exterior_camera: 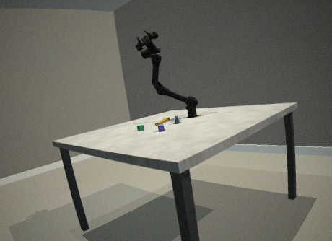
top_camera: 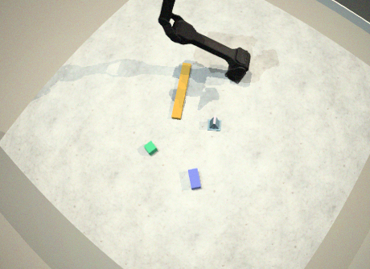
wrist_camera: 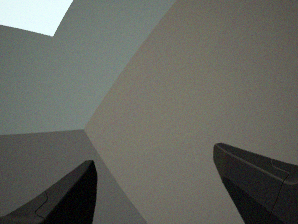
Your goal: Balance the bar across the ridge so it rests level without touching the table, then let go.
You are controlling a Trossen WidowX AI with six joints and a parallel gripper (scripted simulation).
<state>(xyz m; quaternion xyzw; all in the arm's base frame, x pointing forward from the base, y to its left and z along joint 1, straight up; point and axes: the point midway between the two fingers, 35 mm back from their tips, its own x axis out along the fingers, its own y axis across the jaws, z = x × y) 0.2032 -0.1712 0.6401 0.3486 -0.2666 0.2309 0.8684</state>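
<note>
Now: gripper tip 40 mm past the orange bar, 40 mm to the right of it and 650 mm above it. Round my gripper tip: ridge 220 mm to the left, 610 mm below; then blue block 200 mm ahead, 290 mm to the left, 650 mm below; then green cube 210 mm ahead, 100 mm to the left, 650 mm below.
</note>
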